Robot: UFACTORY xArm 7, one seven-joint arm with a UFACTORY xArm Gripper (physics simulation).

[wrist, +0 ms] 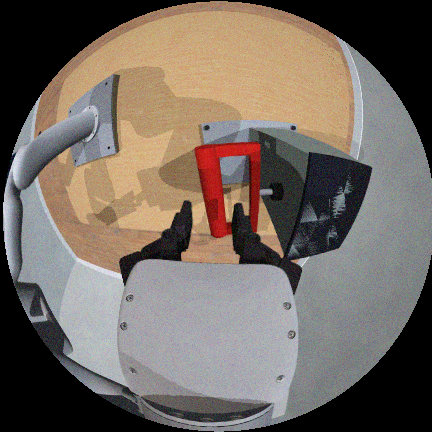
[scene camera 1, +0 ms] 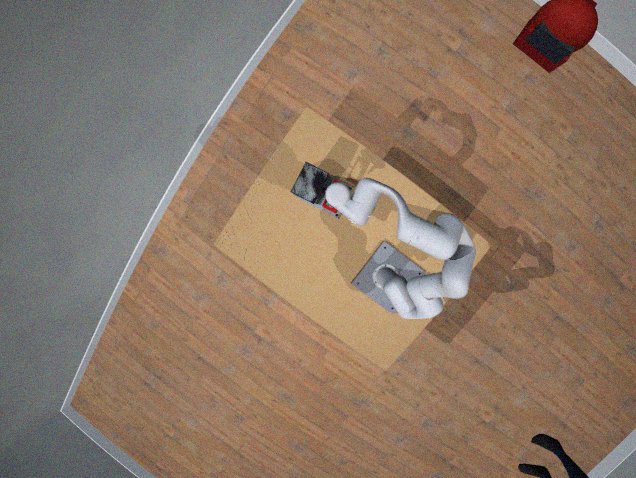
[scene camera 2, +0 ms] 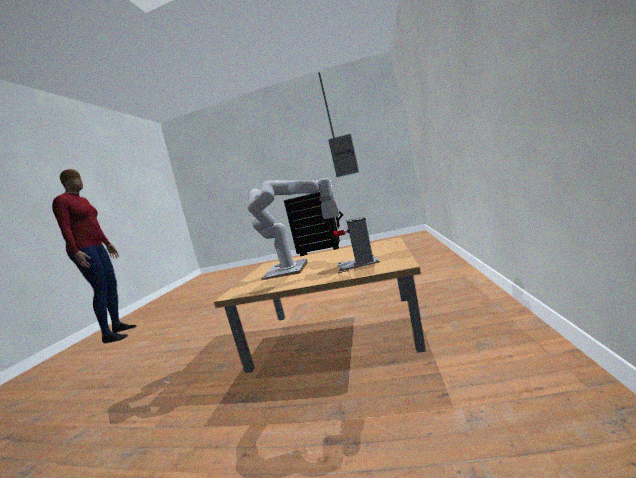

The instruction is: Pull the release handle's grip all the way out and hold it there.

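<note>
The release handle is a red rectangular frame with a thick grip bar (wrist: 211,200) (scene camera 2: 338,233). A short light rod (wrist: 266,192) joins it to the upright grey housing (wrist: 287,165) (scene camera 2: 359,239) (scene camera 1: 310,182), and a gap shows between frame and housing. My gripper (wrist: 211,212) (scene camera 2: 339,218) points down at the handle, half open. In the wrist view its left fingertip is on the outer side of the grip bar and its right fingertip is over the frame's window. No grip on the bar shows. In scene camera 1 the arm hides the fingers and part of the handle.
The housing's base plate (wrist: 212,131) is bolted to the wooden table (scene camera 1: 272,241) (scene camera 2: 318,283). The arm's own base plate (scene camera 1: 367,274) (wrist: 107,100) stands nearby. A grey box (scene camera 2: 343,155) hangs beyond the arm. A person (scene camera 2: 82,221) stands to the left, away from the table.
</note>
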